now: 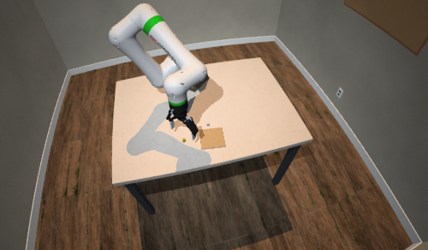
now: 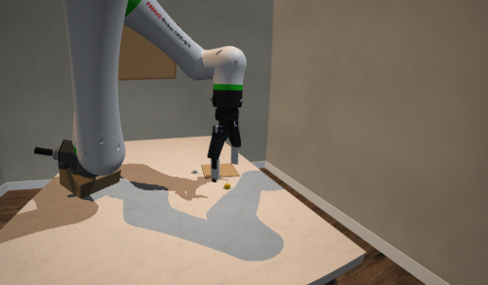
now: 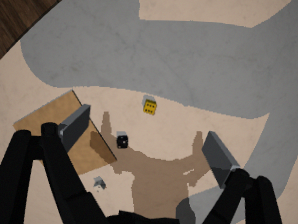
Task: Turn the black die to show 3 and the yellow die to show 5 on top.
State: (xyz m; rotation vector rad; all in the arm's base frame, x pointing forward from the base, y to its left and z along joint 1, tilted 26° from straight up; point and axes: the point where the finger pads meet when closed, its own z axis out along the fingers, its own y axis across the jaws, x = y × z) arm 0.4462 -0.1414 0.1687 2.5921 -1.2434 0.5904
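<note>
My gripper is now 7 cm above the yellow die. Round my hand: tan mat: 5 cm ahead, 15 cm to the left, 8 cm below; white die: 5 cm behind, 17 cm to the left, 7 cm below; black die: 1 cm behind, 7 cm to the left, 7 cm below.
</note>
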